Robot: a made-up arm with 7 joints. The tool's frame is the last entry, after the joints.
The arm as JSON. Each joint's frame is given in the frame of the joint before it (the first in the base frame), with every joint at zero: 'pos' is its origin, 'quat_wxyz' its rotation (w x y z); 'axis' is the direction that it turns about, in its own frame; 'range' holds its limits. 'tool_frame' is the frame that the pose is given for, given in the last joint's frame.
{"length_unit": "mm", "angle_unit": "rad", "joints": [
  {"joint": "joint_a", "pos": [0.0, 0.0, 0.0], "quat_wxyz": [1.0, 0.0, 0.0, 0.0], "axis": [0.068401, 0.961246, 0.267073], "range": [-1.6, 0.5]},
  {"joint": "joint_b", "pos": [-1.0, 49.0, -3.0], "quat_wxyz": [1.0, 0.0, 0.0, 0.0], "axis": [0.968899, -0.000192, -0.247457], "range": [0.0, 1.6]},
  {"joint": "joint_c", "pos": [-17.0, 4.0, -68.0], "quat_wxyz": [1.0, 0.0, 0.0, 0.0], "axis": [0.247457, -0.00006, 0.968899], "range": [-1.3, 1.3]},
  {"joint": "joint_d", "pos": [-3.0, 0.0, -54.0], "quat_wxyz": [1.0, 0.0, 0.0, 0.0], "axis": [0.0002, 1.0, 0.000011], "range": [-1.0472, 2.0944]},
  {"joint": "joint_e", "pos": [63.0, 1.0, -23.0], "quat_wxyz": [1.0, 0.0, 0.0, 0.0], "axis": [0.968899, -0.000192, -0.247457], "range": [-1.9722, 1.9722]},
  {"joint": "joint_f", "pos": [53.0, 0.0, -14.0], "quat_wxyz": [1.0, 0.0, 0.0, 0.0], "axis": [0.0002, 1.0, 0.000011], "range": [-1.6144, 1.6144]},
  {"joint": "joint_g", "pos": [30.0, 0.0, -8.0], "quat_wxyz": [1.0, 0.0, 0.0, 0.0], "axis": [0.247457, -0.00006, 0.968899], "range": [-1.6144, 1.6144]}
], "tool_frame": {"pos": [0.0, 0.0, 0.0], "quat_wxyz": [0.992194, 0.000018, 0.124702, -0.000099]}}
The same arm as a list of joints. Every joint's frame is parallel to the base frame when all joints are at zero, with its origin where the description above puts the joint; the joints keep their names.
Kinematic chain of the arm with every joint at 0, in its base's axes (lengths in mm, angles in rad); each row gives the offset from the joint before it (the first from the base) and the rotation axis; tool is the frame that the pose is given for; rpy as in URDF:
joint_a: xyz 0 0 0 axis 0.068403 0.961235 0.26711
joint_b: xyz -1 49 -3 axis 0.968889 -0.0002 -0.247497
joint_c: xyz -17 4 -68 axis 0.247497 -0.0001 0.968889
joint_d: xyz -3 0 -54 axis 0.0002 1 0
joint_e: xyz 63 1 -23 axis 0.968889 -0.0002 -0.247497
joint_f: xyz 53 0 -14 axis 0.0002 1 0
joint_g: xyz 30 0 -8 axis 0.247497 -0.0001 0.968889
tool: xyz 0 0 0 rpy 0 0.2501 -0.0002
Joint limits (rad, base to tool): -1.6..0.5 0..1.6 -1.3..1.3 -1.0472..2.0944 -1.9722..1.9722 -1.6144..1.6144 -1.6144..1.6144

